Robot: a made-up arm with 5 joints.
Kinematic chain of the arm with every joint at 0, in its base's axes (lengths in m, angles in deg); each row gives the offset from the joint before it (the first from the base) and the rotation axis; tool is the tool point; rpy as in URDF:
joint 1: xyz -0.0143 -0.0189 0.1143 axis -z
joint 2: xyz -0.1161 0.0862 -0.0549 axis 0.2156 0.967 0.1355
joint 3: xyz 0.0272 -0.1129 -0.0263 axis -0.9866 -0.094 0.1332
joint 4: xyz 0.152 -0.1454 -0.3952 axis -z
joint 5: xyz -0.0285 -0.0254 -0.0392 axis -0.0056 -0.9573 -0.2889
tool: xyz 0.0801 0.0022 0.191 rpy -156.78 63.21 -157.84
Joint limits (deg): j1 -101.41..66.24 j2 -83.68..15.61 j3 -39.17..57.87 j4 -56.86..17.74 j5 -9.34..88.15
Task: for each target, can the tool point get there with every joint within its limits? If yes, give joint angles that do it. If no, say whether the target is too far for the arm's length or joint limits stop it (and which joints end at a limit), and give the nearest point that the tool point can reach.
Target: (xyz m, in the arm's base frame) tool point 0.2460 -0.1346 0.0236
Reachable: yes | joints -51.67 -49.48 7.31 -4.87 38.44
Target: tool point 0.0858 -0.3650 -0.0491
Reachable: yes | joints -26.71 -17.89 47.29 5.95 80.55
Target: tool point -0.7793 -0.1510 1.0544
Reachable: no: too far | nearest point -0.3419 -0.0755 0.3900 | short by 0.799 m
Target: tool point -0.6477 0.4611 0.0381
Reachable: no: joint limits stop it (at a limit: joint 1, joint 2, joint 3, joint 5) | nearest point -0.5207 0.1101 0.2332 | short by 0.421 m
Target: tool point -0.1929 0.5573 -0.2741
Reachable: no: joint limits stop it (at a limit: joint 2, joint 3, joint 5) | nearest point -0.0973 0.2487 -0.2793 | short by 0.323 m
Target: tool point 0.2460 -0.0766 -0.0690
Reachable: yes | joints -69.92 -31.18 11.72 2.38 47.34
